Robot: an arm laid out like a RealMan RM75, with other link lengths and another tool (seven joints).
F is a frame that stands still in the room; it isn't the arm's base.
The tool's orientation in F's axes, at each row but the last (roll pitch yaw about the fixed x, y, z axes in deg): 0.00 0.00 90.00; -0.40 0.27 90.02; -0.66 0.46 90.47; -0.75 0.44 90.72
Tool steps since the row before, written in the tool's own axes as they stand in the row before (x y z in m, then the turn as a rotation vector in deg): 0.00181 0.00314 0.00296 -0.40 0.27 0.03; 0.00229 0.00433 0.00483 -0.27 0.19 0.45; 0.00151 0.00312 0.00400 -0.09 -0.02 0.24; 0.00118 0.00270 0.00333 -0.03 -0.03 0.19
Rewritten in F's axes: -0.00314 0.00181 0.00296 -0.27 -0.40 0.03; -0.00436 0.00231 0.00479 -0.19 -0.27 0.45; -0.00318 0.00152 0.00395 0.02 -0.09 0.24; -0.00276 0.00117 0.00329 0.03 -0.03 0.19
